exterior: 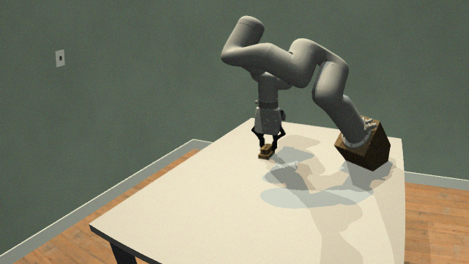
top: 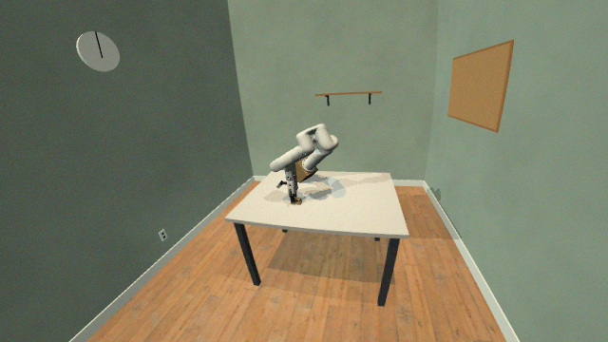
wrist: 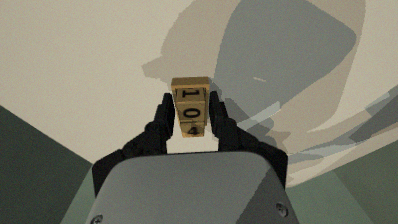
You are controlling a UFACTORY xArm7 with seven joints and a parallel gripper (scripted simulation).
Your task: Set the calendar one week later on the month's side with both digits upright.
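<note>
The digit cube lies 10 mm below my hand. Round my hand: wooden calendar tray (20 mm to the left, 30 mm below).
</note>
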